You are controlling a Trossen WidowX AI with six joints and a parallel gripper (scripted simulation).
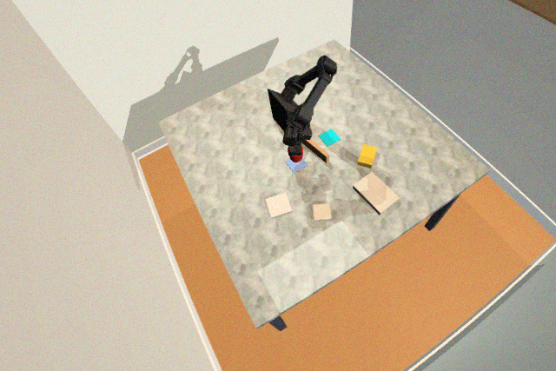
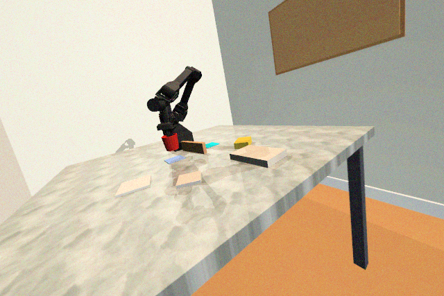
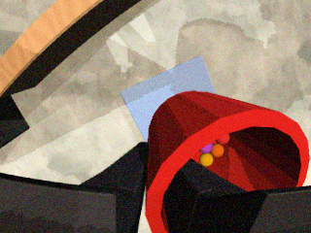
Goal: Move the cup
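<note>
Right now the brown wooden bar is 100 mm to the left of my gripper tip and 70 mm below it. The rest, counted from my gripper tip: light blue pad 100 mm below, 20 mm to the right, 20 mm ahead; then thick beige slab 380 mm ahead, 190 mm to the left, 80 mm below; then red cup 30 mm ahead, 20 mm to the right.
</note>
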